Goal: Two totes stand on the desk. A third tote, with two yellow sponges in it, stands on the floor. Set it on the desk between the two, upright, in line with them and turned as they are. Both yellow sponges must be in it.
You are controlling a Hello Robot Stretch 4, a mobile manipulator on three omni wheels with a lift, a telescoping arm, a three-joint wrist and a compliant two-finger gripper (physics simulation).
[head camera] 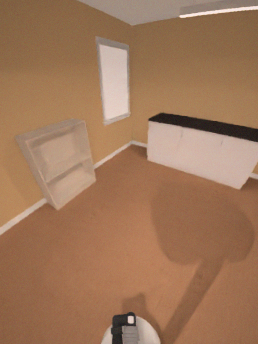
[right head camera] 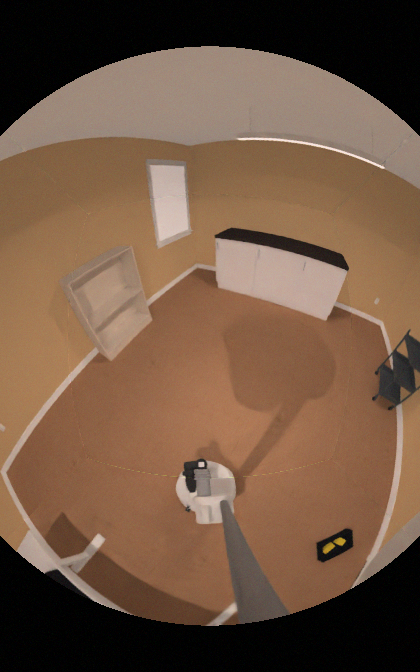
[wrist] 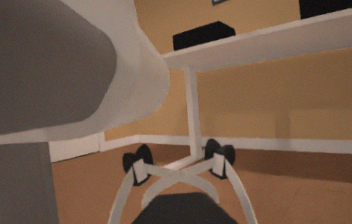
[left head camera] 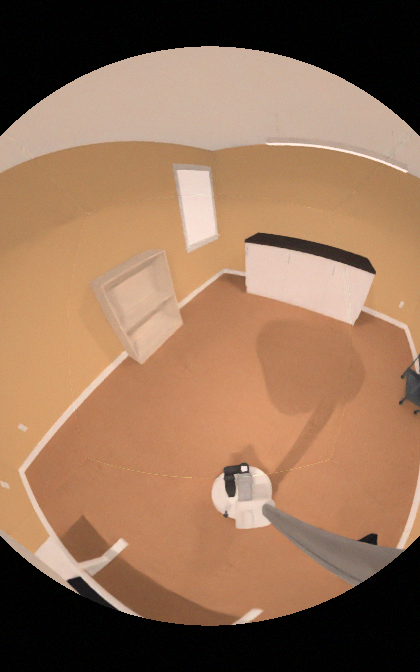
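The floor tote is black and stands upright at the lower right in the right head view. Two yellow sponges lie in it. In the left head view the grey mast hides most of this tote. In the wrist view the white desk bears two black totes, one at the left and one at the upper right, with a gap between them. My gripper is open and empty, its fingertips wide apart, lower than the desk top and short of the desk.
A pale shelf unit stands at the left wall. A long white cabinet with a dark top stands at the far wall. A dark cart stands at the right. A white desk leg reaches the floor. My grey mast crosses the lower right head view.
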